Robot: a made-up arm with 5 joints. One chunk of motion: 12 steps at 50 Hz.
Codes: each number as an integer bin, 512 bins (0 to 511) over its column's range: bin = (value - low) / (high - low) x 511, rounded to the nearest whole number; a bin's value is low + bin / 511 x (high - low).
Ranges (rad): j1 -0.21..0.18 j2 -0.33..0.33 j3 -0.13..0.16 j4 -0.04..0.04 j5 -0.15..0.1
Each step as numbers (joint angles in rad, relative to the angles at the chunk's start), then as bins.
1 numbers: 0.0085 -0.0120 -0.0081 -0.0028 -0.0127
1 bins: 286 246 215 238 281
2 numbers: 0.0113 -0.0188 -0.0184 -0.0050 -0.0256
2 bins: 290 241 197 224 254
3 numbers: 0.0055 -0.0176 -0.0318 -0.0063 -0.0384
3 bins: 282 242 173 215 228
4 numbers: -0.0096 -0.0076 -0.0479 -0.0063 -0.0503
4 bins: 263 250 145 215 204
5 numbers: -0.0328 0.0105 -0.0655 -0.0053 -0.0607
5 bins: 232 264 114 222 183
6 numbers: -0.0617 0.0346 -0.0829 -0.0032 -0.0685
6 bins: 194 282 83 235 167
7 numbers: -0.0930 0.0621 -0.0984 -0.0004 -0.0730
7 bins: 153 304 56 253 157
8 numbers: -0.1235 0.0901 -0.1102 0.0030 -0.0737
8 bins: 113 325 35 275 156
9 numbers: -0.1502 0.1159 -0.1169 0.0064 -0.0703
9 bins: 78 345 23 296 163
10 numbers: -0.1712 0.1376 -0.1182 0.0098 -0.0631
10 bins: 51 362 21 318 178
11 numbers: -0.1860 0.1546 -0.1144 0.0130 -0.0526
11 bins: 31 375 27 339 199
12 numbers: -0.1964 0.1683 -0.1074 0.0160 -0.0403
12 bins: 18 386 40 358 224
